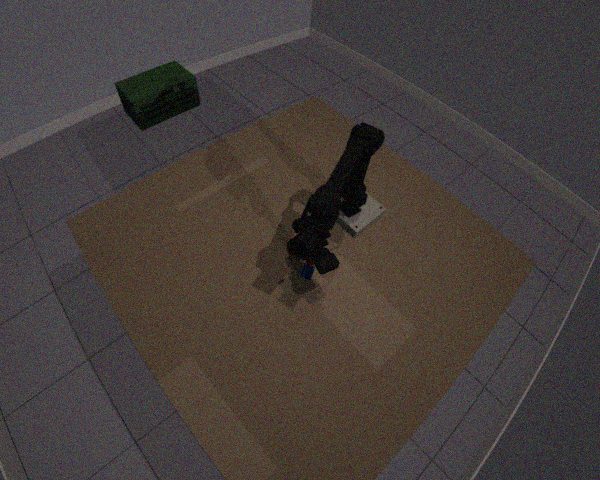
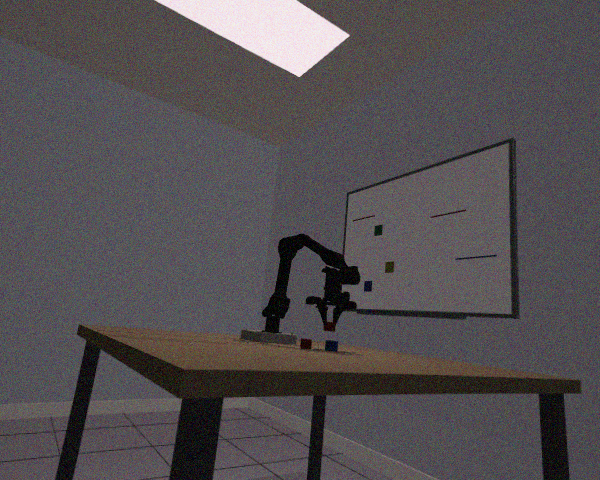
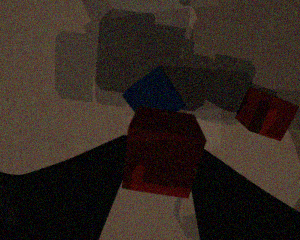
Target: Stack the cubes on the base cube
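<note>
My gripper tip is now 70 mm above the blue cube, 10 mm to the right of it and 10 mm short of it.
</note>
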